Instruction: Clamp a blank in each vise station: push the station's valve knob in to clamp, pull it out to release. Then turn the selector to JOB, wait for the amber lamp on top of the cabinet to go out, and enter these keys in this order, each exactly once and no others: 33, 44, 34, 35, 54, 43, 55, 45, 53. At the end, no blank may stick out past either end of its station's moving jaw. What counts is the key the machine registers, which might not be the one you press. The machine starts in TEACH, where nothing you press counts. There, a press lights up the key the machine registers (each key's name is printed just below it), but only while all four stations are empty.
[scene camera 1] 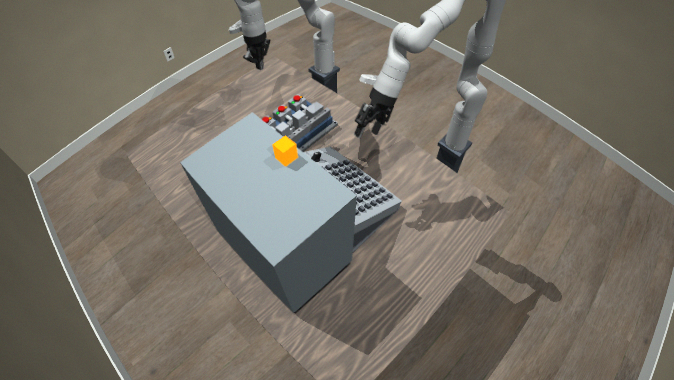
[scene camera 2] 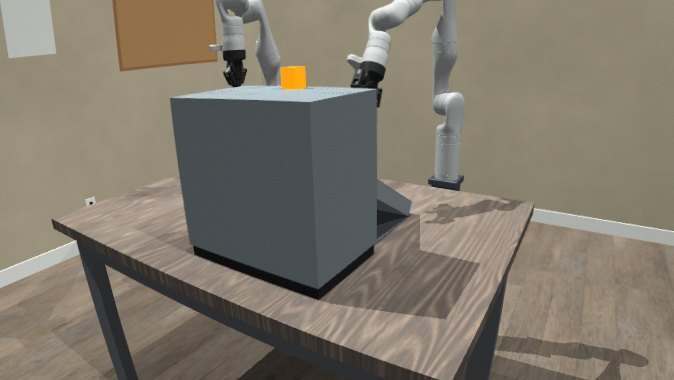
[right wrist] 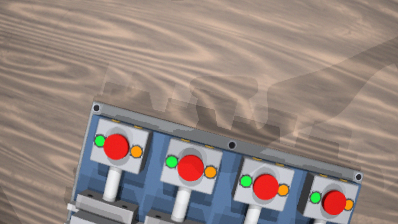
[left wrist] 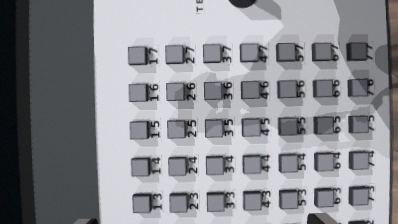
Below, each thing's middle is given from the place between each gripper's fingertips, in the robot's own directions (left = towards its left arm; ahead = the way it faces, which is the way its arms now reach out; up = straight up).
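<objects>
You'd find the keypad [scene camera 1: 387, 208] with my left hand [scene camera 1: 365, 135] 50 mm to the left of it, 80 mm short of it and 230 mm above it.
As for my right gripper, that's 410 mm to the right of the keypad, 70 mm short of it and 280 mm above it.
</objects>
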